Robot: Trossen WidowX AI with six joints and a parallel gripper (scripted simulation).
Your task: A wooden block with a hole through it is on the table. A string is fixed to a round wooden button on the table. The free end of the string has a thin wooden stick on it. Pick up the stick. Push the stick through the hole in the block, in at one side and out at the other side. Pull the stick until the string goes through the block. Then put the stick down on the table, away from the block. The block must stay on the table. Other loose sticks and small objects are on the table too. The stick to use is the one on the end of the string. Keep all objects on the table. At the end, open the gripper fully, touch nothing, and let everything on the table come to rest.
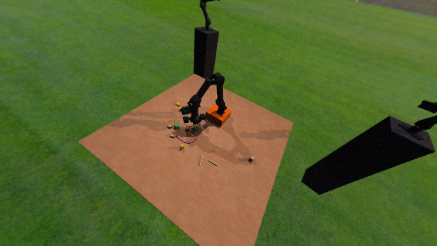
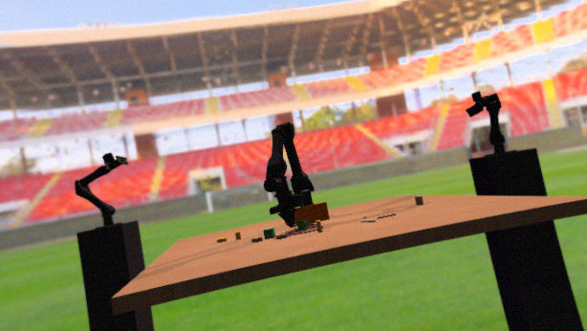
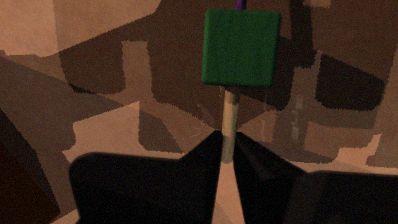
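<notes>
Now: gripper tip 120 mm short of the green cube, 90 mm to the left of it and 10 mm below it. Round my gripper tip: yellow piece (220 mm ahead, 100 mm to the left, 10 mm above); thin wooden stick (40 mm to the left, 20 mm ahead, 10 mm above); round wooden button (200 mm ahead, 40 mm to the right).
</notes>
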